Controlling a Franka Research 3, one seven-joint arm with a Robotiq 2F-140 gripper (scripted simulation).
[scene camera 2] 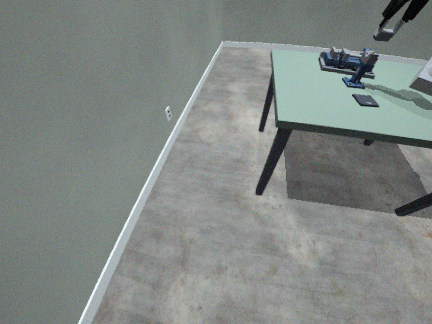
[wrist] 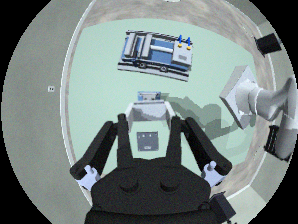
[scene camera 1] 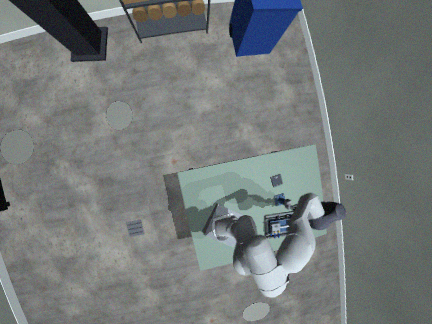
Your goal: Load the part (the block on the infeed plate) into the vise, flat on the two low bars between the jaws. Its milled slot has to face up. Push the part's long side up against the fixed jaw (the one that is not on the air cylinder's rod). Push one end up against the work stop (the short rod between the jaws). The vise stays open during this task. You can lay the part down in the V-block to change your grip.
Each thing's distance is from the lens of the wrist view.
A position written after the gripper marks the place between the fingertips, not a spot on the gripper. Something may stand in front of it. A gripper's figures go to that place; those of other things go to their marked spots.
gripper [wrist: 149,108]: 22 cm
vise [wrist: 154,55]: 42 cm
